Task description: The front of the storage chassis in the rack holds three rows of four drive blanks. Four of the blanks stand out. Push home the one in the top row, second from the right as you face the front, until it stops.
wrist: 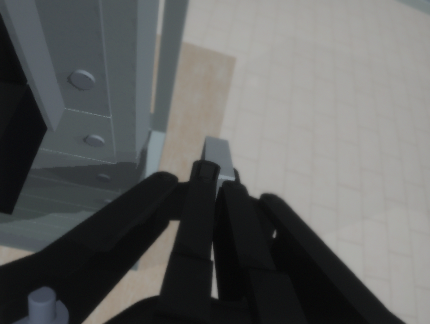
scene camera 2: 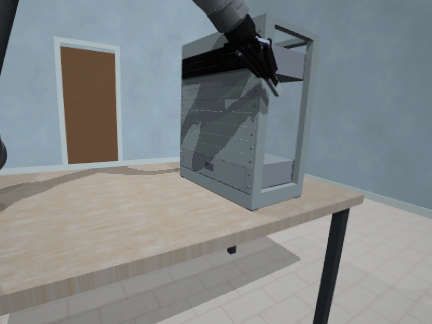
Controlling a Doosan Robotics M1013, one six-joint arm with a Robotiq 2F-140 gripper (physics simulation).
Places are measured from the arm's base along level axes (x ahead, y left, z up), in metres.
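Pixels of known places: gripper, between the fingertips: [wrist: 212, 155] [scene camera 2: 279, 93].
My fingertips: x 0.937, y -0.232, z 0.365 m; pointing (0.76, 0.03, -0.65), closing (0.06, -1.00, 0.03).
Behind a point stands the place of what it marks.
The storage chassis [scene camera 2: 210, 63] {x 0.836, y 0.016, z 0.470 m} [wrist: 17, 150] {x 0.864, y -0.159, z 0.455 m} is the dark-fronted unit near the top of the grey rack [scene camera 2: 258, 165] {x 0.918, y -0.186, z 0.137 m} [wrist: 146, 60] {x 0.919, y -0.186, z 0.455 m}. Its rows of blanks are too dark in the scene view to tell apart, and the arm covers the right end of its front. In the wrist view part of its dark front shows at the left edge; which blanks stand out cannot be told. My gripper [scene camera 2: 275, 90] {x 0.937, y -0.232, z 0.365 m} [wrist: 212, 155] {x 0.937, y -0.232, z 0.365 m} is shut and empty, pointing downward by the rack's right front post. In the wrist view its tips appear to the right of the chassis front.
Grey panels with screws fill the rack front below the chassis. A light grey unit [scene camera 2: 278, 171] {x 1.067, y -0.135, z 0.090 m} sits at the rack's bottom. The rack stands on a wooden table [scene camera 2: 125, 215] {x 0.523, y -0.043, z -0.023 m} [wrist: 202, 75] {x 1.384, y -0.195, z -0.023 m}, near its right end. A brown door [scene camera 2: 90, 105] is in the wall behind.
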